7 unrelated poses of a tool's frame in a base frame.
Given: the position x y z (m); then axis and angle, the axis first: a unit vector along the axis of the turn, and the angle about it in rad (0 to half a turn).
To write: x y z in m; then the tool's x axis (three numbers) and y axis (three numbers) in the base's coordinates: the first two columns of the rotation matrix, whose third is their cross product. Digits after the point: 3 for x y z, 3 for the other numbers.
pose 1, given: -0.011 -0.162 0.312 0.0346 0.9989 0.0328 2.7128
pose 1, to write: -0.011 -0.162 0.312 -0.907 0.080 -0.413 0.052 0.996 0.077
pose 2, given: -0.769 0.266 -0.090 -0.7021 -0.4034 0.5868 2.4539
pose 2, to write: -0.769 0.266 -0.090 0.101 0.875 -0.474 0.130 -0.484 -0.865
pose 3, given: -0.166 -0.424 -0.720 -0.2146 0.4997 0.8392 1.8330
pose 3, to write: -0.166 -0.424 -0.720 -0.201 0.675 -0.709 -0.946 0.055 0.321
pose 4, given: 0.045 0.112 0.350 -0.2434 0.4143 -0.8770 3.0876
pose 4, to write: 0.045 0.112 0.350 -0.880 -0.249 0.404 -0.154 -0.656 -0.739
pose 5, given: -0.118 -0.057 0.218 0.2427 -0.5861 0.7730 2.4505
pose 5, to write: -0.118 -0.057 0.218 -0.666 0.241 0.706 -0.745 -0.162 -0.648
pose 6, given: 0.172 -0.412 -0.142 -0.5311 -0.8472 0.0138 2.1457
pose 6, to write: 0.172 -0.412 -0.142 -0.108 0.706 0.700 0.683 0.564 -0.464
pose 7, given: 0.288 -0.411 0.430 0.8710 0.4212 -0.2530 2.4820
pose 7, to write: 0.288 -0.411 0.430 0.568 0.502 -0.653 0.812 -0.473 0.343
